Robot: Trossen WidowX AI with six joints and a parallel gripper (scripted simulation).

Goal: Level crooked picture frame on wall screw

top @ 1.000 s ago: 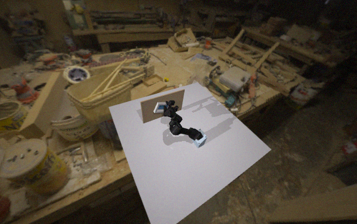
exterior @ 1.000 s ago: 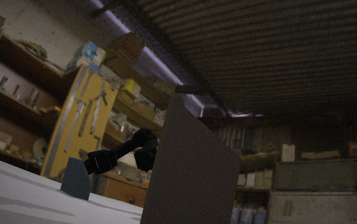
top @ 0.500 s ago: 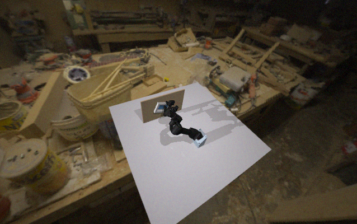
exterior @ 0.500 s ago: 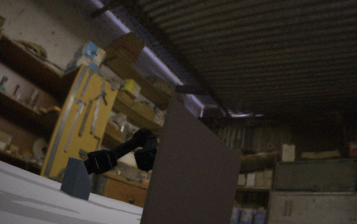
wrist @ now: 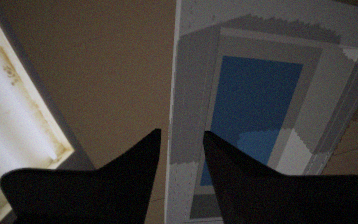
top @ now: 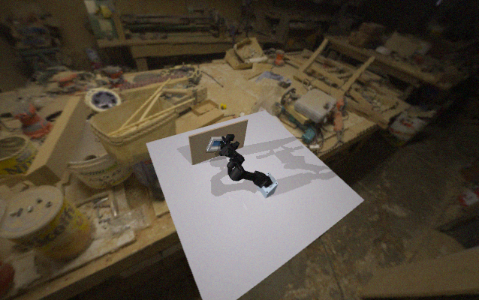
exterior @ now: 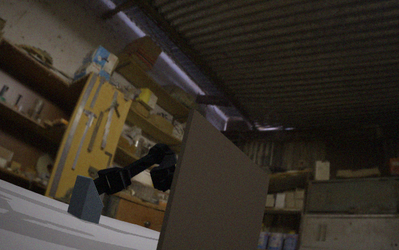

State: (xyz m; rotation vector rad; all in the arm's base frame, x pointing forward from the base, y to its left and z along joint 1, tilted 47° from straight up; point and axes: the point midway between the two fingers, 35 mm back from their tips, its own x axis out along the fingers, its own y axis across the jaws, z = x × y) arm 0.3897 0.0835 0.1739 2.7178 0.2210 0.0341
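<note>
My gripper tip is now 20 mm to the right of the picture frame and 50 mm above it. Round my gripper tip: board: 20 mm ahead, 60 mm below.
</note>
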